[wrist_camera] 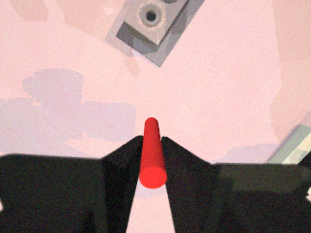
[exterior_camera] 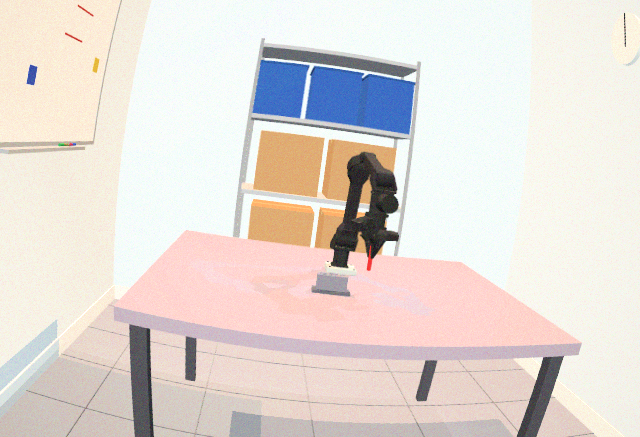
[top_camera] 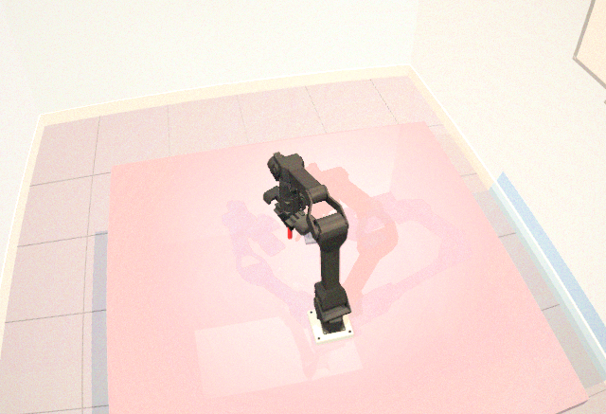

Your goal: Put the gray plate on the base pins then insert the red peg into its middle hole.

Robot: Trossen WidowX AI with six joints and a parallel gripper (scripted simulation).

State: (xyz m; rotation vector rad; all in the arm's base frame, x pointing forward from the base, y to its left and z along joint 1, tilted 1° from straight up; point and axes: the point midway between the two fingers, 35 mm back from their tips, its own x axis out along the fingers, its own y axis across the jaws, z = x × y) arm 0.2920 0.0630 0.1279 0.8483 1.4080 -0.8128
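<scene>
Right now the gray plate is 5 cm ahead of my gripper tip, 12 cm to the right of it and 7 cm below it. Round my gripper tip: flat gray base (5 cm ahead, 12 cm to the right, 10 cm below); red peg (right at my gripper tip).
</scene>
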